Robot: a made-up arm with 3 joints. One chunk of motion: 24 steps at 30 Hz.
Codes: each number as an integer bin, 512 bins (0 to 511) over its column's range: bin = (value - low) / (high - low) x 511, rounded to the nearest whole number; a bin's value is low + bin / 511 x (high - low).
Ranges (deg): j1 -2.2..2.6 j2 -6.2..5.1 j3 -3..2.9
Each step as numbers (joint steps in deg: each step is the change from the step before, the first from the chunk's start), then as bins.
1 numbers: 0.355 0.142 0.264
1 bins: 272 287 283
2 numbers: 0.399 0.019 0.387
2 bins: 277 281 293
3 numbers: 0.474 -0.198 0.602
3 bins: 285 271 312
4 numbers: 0.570 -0.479 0.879
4 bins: 295 259 336
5 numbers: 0.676 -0.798 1.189
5 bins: 306 244 363
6 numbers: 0.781 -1.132 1.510
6 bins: 317 229 391
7 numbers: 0.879 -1.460 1.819
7 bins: 328 214 417
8 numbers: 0.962 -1.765 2.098
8 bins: 337 201 442
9 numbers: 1.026 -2.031 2.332
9 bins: 343 189 462
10 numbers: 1.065 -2.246 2.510
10 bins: 348 179 477
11 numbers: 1.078 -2.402 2.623
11 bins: 349 172 487
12 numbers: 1.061 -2.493 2.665
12 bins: 347 168 491
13 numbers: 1.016 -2.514 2.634
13 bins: 342 167 488
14 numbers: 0.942 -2.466 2.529
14 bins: 334 169 479
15 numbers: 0.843 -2.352 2.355
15 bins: 324 174 464
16 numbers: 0.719 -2.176 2.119
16 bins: 311 182 443
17 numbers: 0.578 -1.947 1.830
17 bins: 296 192 418
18 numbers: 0.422 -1.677 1.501
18 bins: 279 205 390
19 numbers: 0.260 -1.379 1.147
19 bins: 262 218 359
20 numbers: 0.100 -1.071 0.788
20 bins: 245 232 328
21 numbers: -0.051 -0.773 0.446
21 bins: 229 245 298
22 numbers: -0.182 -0.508 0.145
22 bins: 215 257 272
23 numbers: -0.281 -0.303 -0.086
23 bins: 204 267 252
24 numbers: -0.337 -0.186 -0.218
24 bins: 198 272 241
